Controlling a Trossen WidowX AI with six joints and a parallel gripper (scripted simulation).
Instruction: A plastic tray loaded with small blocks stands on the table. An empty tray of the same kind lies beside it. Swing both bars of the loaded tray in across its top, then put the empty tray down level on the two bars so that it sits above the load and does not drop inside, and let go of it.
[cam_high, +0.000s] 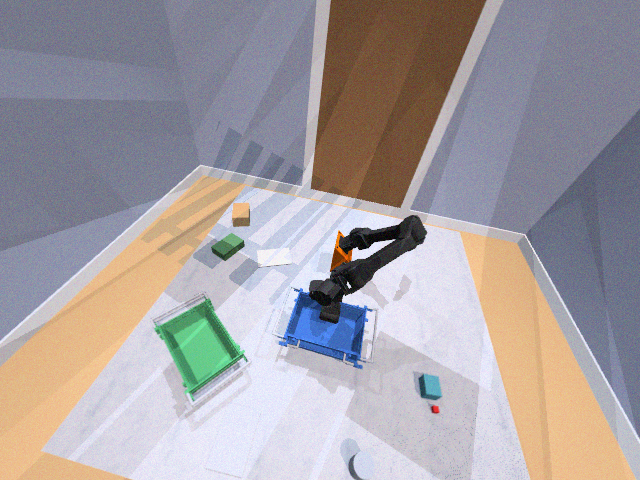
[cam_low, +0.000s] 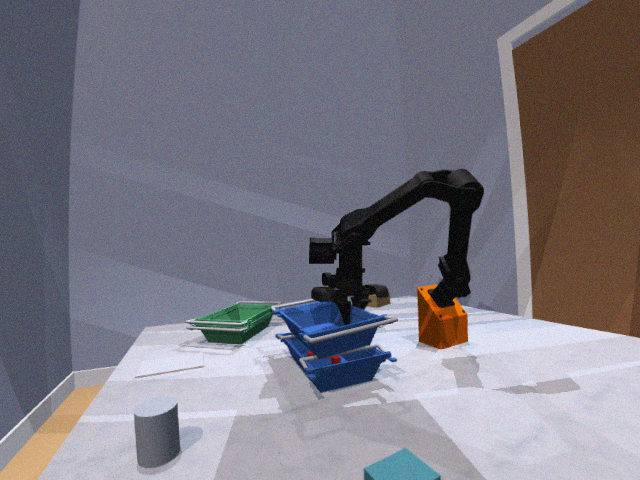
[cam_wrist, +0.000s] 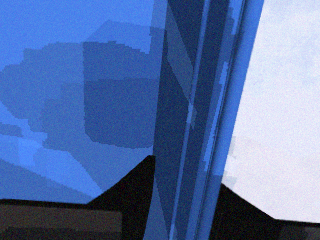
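Now: gripper tip 70 mm short of the blue tray, 30 mm below it and 10 mm to the left of it. The rest, counted from my gripper tip: teal block: 370 mm to the left, 170 mm ahead, 60 mm below; grey cylinder: 410 mm ahead, 140 mm to the left, 50 mm below; red block: 380 mm to the left, 230 mm ahead, 80 mm below.
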